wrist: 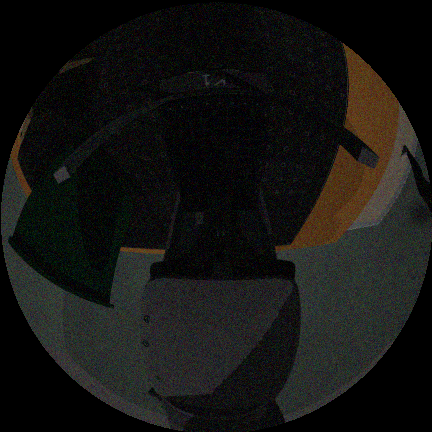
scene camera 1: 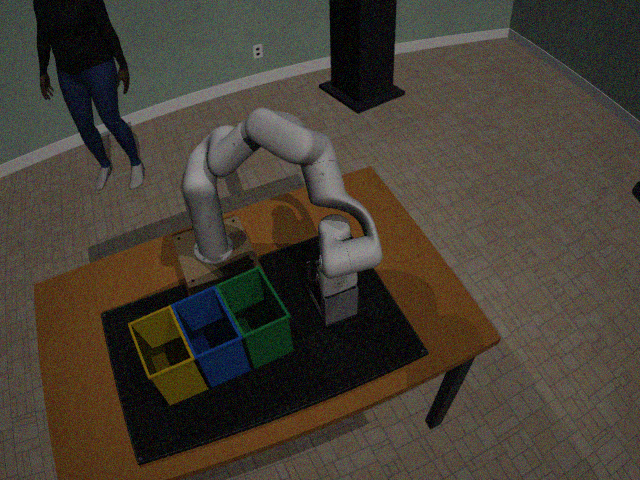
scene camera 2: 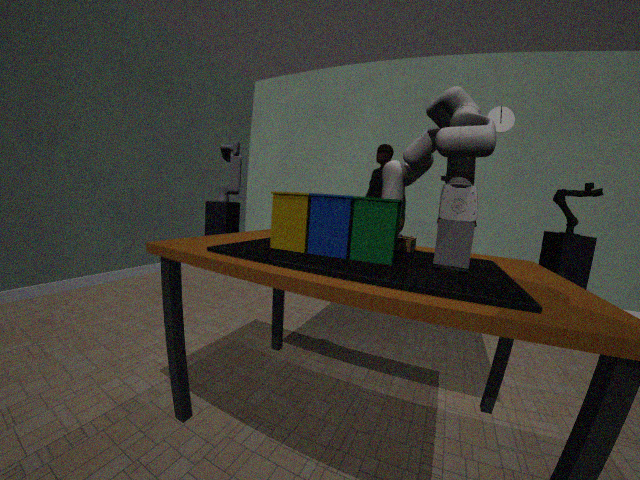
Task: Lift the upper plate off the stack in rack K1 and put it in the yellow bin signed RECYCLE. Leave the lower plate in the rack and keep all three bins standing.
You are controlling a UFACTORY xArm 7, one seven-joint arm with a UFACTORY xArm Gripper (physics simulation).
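Where they show: gripper, fingertip midpoint: [wrist: 221, 203]; arm's base, origin of the base link: [scene camera 1: 213, 249].
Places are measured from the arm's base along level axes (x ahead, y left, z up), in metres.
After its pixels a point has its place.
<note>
A grey box-shaped rack [scene camera 1: 341, 308] @(x 0.425, y 0.169, z 0.031 m) [scene camera 2: 453, 245] @(x 0.426, y 0.169, z 0.030 m) stands on the mat, right of the bins. I take it for K1; a small marked label [wrist: 214, 80] @(x 0.284, y 0.205, z -0.025 m) shows dimly in the wrist view. The gripper [wrist: 221, 232] @(x 0.390, y 0.181, z 0.022 m) is shut with nothing between its fingers. It points down directly over the rack; its fingertips are hidden in both scene views and very dark in the wrist view. The plates cannot be made out. The yellow bin [scene camera 1: 179, 383] @(x 0.382, y -0.311, z 0.049 m) [scene camera 2: 289, 223] @(x 0.383, y -0.304, z 0.042 m) stands upright at the left end of the row; its RECYCLE sign does not show.
The blue bin [scene camera 1: 225, 363] @(x 0.398, y -0.177, z 0.049 m) [scene camera 2: 328, 226] @(x 0.398, y -0.179, z 0.045 m) and green bin [scene camera 1: 272, 341] @(x 0.414, y -0.042, z 0.053 m) [scene camera 2: 374, 230] @(x 0.414, y -0.046, z 0.048 m) [wrist: 52, 235] @(x 0.306, y 0.024, z 0.090 m) stand upright, between the yellow bin and the rack. All stand on the black mat [scene camera 1: 330, 374] @(x 0.540, y 0.046, z -0.042 m) [scene camera 2: 465, 289] @(x 0.584, y 0.166, z -0.043 m). The arm's base plate is behind them. A person [scene camera 1: 85, 56] stands beyond the table [scene camera 1: 77, 449] @(x 0.347, y -0.682, z -0.056 m).
</note>
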